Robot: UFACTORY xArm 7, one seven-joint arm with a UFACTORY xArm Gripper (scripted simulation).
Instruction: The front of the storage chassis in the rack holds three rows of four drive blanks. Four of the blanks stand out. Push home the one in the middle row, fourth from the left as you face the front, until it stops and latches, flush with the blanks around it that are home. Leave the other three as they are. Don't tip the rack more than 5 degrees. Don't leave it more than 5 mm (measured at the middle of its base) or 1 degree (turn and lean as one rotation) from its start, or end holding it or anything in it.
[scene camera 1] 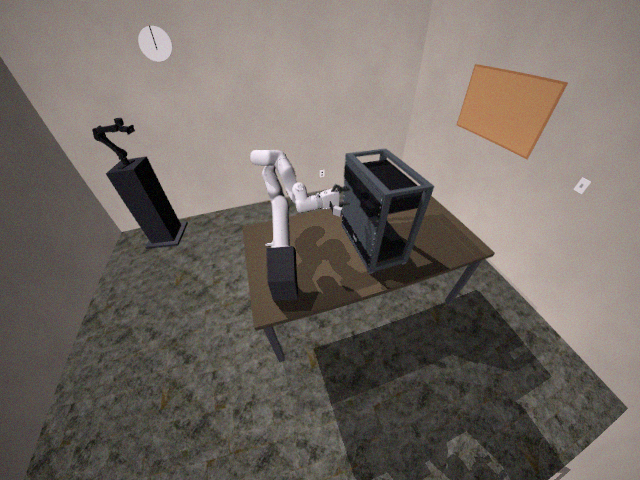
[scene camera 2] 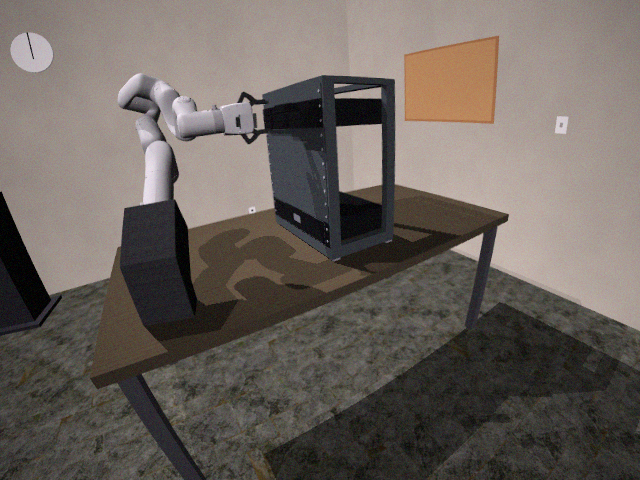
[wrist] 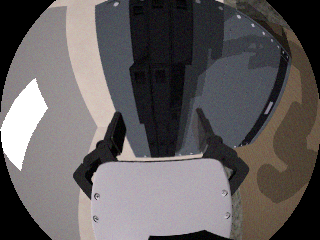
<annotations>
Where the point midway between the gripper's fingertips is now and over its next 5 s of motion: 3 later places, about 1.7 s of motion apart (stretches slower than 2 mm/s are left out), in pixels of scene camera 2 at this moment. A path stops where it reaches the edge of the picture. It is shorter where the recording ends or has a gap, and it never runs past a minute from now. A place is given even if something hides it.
The gripper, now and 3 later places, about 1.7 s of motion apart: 268,116; 274,115; 291,114; 299,113
</annotations>
